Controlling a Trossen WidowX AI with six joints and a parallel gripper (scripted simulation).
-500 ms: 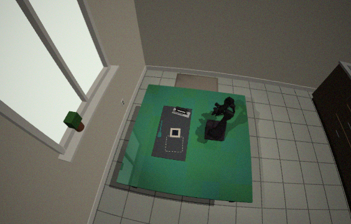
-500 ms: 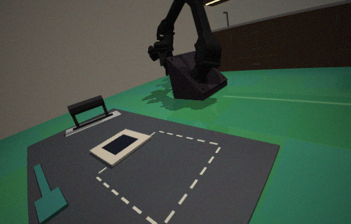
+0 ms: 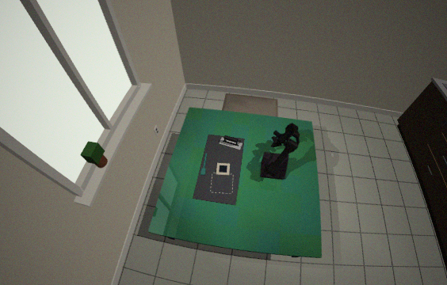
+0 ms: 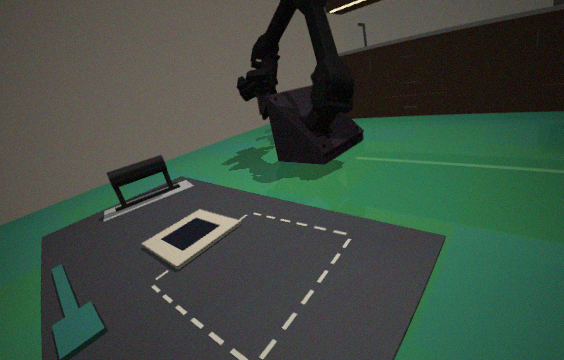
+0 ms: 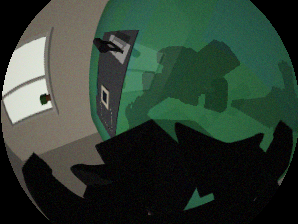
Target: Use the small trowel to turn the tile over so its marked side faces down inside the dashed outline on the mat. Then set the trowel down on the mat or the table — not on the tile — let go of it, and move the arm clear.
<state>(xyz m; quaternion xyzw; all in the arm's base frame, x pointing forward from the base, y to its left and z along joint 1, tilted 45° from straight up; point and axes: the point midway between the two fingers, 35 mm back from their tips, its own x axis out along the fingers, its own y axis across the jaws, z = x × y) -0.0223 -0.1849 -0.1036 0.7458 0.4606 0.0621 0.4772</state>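
My gripper tip is 340 mm short of the trowel, 40 mm to the left of it and 70 mm above it. Round my gripper tip: dark mat (400 mm ahead, 210 mm to the left, 120 mm below); then teal piece (540 mm ahead, 240 mm to the left, 100 mm below); then tile (380 mm ahead, 230 mm to the left, 100 mm below).
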